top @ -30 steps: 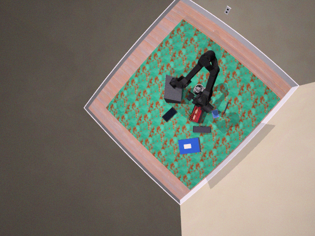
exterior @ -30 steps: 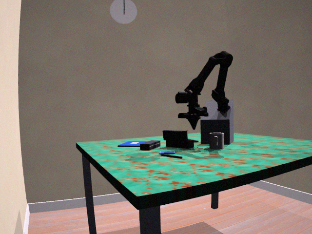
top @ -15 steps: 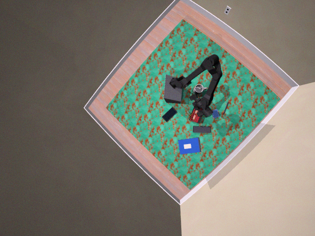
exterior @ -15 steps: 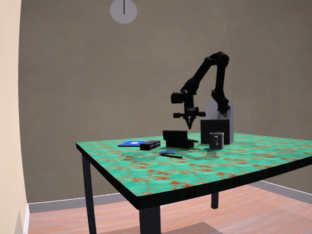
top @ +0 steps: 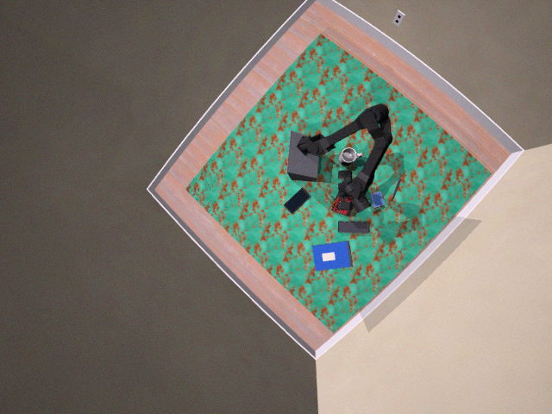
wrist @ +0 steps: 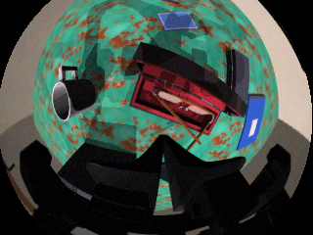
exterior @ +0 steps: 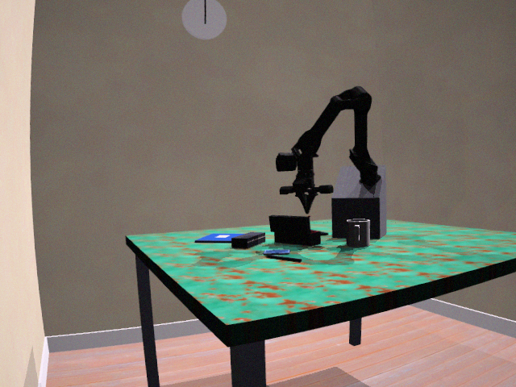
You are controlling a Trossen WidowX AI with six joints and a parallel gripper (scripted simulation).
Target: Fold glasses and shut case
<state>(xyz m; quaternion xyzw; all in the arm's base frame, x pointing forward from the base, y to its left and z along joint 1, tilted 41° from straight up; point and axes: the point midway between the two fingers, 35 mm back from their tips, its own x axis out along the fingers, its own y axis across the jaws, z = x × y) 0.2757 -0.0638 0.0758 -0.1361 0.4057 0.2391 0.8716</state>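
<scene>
The glasses lies 9 cm below my hand, 5 cm to the right of it and 2 cm ahead of it. From my hand the other things lie so: black glasses case: 9 cm below, 6 cm ahead; then glasses case lid: 8 cm ahead, 7 cm below; then grey mug: 18 cm to the left, 10 cm below, 9 cm behind.
</scene>
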